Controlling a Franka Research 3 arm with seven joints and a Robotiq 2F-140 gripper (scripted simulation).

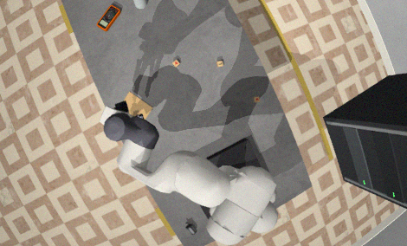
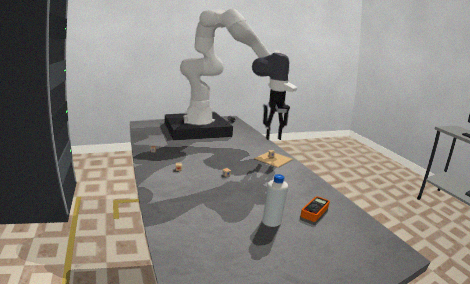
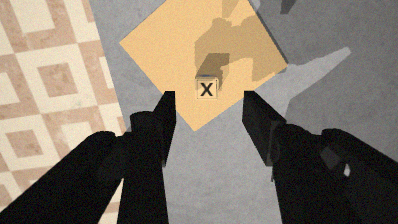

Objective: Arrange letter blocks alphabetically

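My gripper is now 40 mm short of the tan mat and 120 mm above it. From my hand the other things lie so: white bottle (520 mm ahead, 270 mm to the right, 40 mm below); red k block (180 mm behind, 560 mm to the right, 110 mm below).
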